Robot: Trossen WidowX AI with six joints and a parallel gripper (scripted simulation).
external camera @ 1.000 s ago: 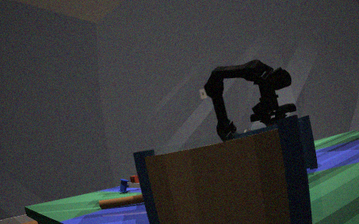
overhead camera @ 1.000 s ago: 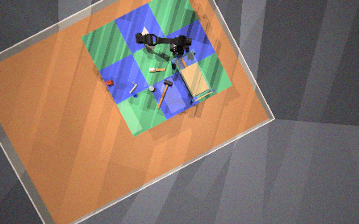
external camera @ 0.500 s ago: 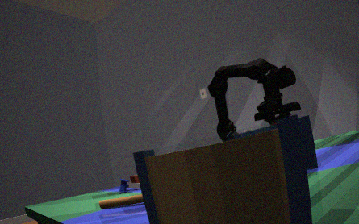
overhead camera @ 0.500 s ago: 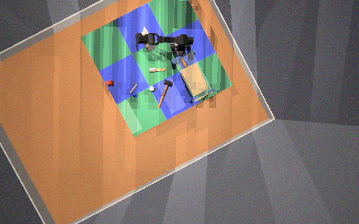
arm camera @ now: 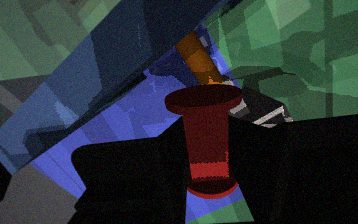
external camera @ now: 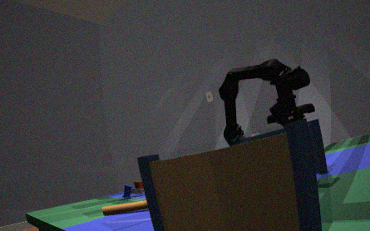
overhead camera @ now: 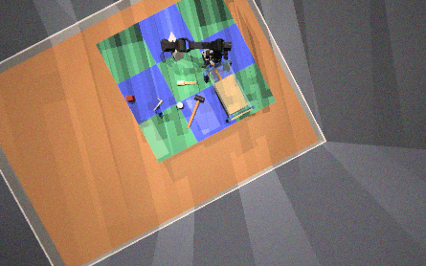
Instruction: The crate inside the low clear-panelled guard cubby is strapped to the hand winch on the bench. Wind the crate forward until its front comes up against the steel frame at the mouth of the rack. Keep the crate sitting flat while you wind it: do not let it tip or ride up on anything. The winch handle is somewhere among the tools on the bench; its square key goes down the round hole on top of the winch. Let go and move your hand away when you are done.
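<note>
My gripper tip is 110 mm past the winch, 30 mm to the left of it and 90 mm above it. From my gripper tip the other things lie so: blue-framed guard cubby 310 mm ahead, 50 mm to the right, 40 mm below; then red grip 20 mm above; then blue piece 100 mm ahead, 700 mm to the right, 90 mm below.
</note>
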